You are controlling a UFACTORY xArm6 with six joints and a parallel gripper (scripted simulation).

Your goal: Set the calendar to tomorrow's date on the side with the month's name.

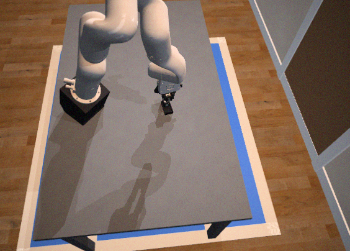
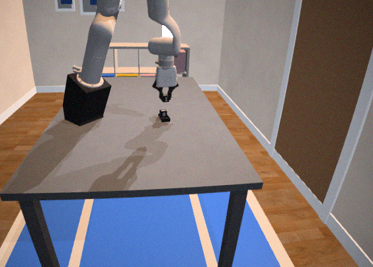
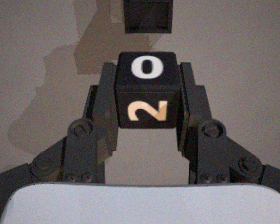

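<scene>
Right now the dark tray is 13 cm below my hand, 2 cm to the left of it and 1 cm behind it.
</scene>
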